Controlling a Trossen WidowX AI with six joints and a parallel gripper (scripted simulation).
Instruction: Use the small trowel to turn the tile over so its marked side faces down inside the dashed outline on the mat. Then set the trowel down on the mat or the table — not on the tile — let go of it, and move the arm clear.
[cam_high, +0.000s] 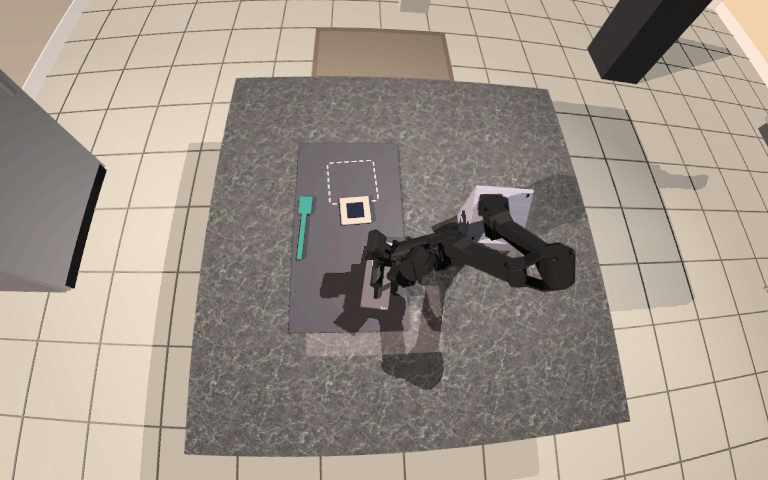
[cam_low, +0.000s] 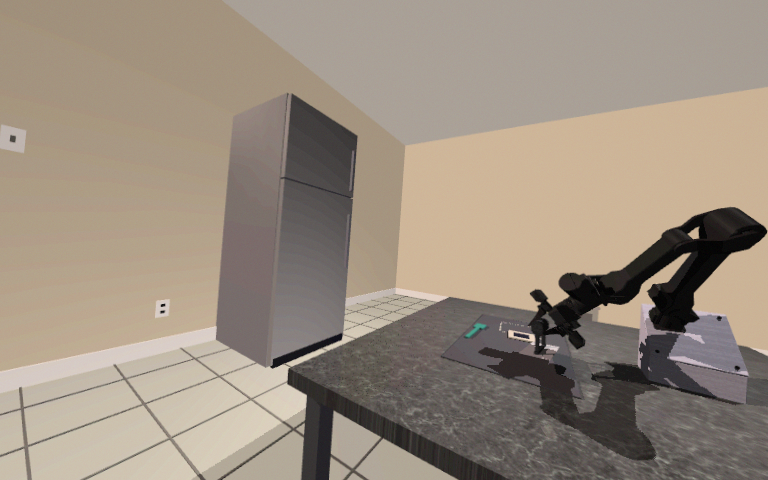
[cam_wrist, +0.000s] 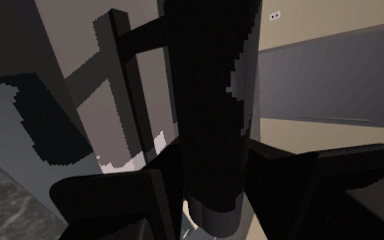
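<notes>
Right now the grey mat is 140 mm to the right of my gripper tip, 100 mm below it and 60 mm ahead of it. Also, from my gripper tip: teal trowel: 200 mm ahead, 160 mm to the right, 80 mm below; then tile: 190 mm to the right, 80 mm below, 40 mm ahead.
</notes>
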